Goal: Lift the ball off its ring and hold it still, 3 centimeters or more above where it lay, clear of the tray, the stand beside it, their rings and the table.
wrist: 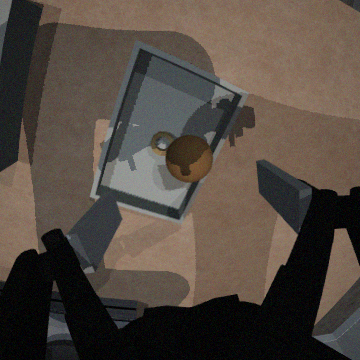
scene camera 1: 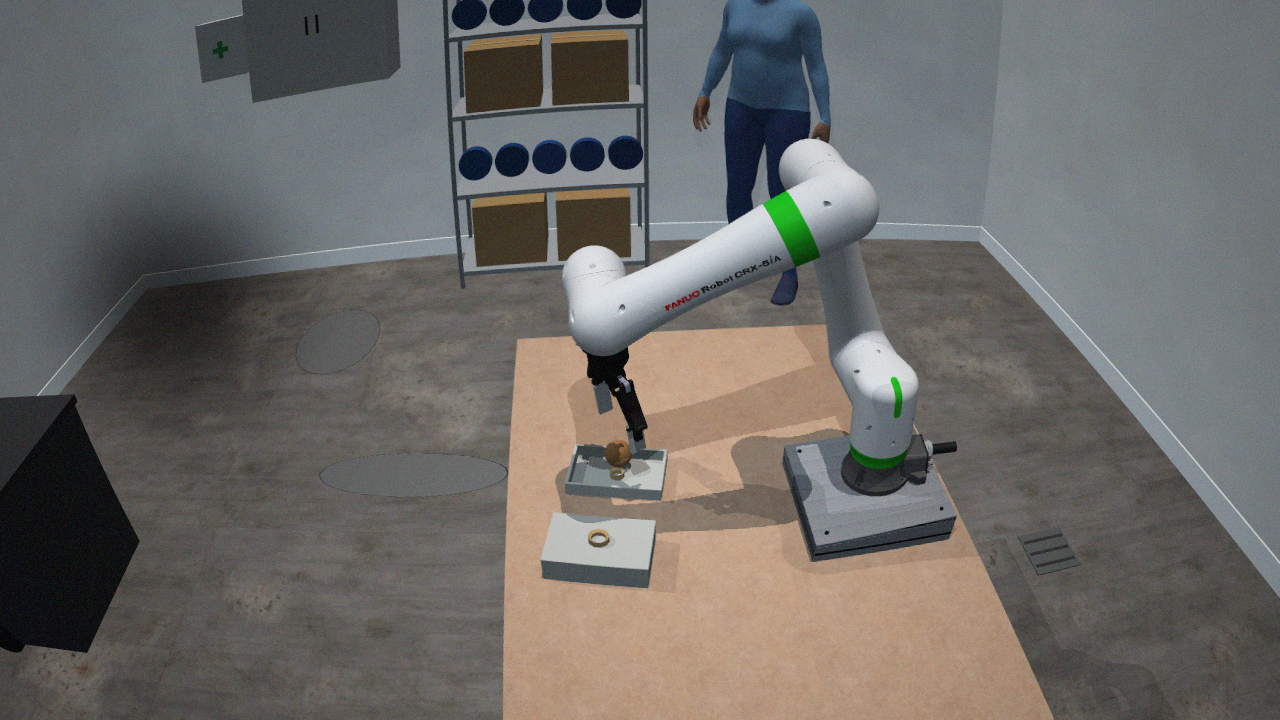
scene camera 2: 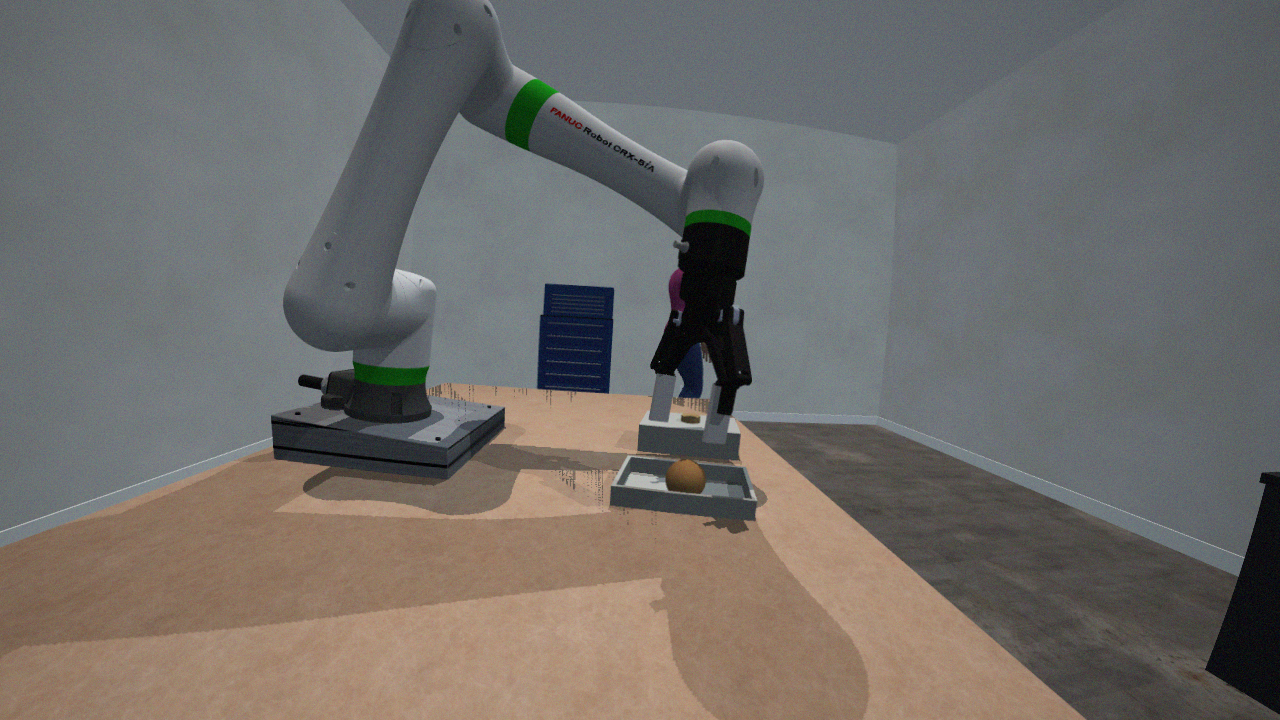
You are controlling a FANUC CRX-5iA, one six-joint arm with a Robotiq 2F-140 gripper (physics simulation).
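Where they show: gripper, between the fingertips: [wrist: 185,191] [scene camera 1: 621,430] [scene camera 2: 683,430]; arm's base, origin of its link: [wrist: 74,355] [scene camera 1: 875,471] [scene camera 2: 388,411].
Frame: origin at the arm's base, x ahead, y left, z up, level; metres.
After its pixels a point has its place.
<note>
The orange-brown ball [scene camera 1: 617,453] @[z -0.007, x 0.519, y -0.092 m] [scene camera 2: 685,477] @[z -0.012, x 0.515, y -0.138 m] [wrist: 189,158] @[z 0.001, x 0.527, y -0.108 m] is in the shallow grey tray [scene camera 1: 599,490] @[z -0.043, x 0.553, y -0.019 m] [scene camera 2: 644,500] @[z -0.047, x 0.464, y -0.140 m] [wrist: 150,100] @[z -0.057, x 0.565, y -0.054 m], at one long wall. A small tan ring [scene camera 1: 616,478] @[z -0.052, x 0.521, y -0.067 m] [wrist: 154,144] @[z -0.048, x 0.517, y -0.072 m] shows beside it on the tray floor, partly overlapped by the ball in the wrist view; whether they touch I cannot tell. My gripper [scene camera 1: 620,419] @[z 0.042, x 0.509, y -0.105 m] [scene camera 2: 686,429] @[z 0.042, x 0.509, y -0.105 m] [wrist: 185,191] @[z 0.042, x 0.509, y -0.105 m] is open and empty, tilted, with its fingertips above the ball's level. In the wrist view the ball shows beyond the gap between the fingers, nearer the tray's right wall.
The grey block stand [scene camera 1: 590,571] @[z -0.025, x 0.560, y 0.225 m] [scene camera 2: 689,439] @[z -0.027, x 0.541, y 0.097 m] carries another tan ring [scene camera 1: 590,540] @[z 0.003, x 0.560, y 0.172 m] [scene camera 2: 690,419] @[z 0.000, x 0.544, y 0.143 m] and stands beside the tray. The robot's base plate [scene camera 1: 823,543] @[z -0.014, x 0.139, y 0.182 m] [scene camera 2: 358,452] @[z -0.032, x 0.035, y -0.126 m] is on the same table. A person [scene camera 1: 769,80] stands beyond the table.
</note>
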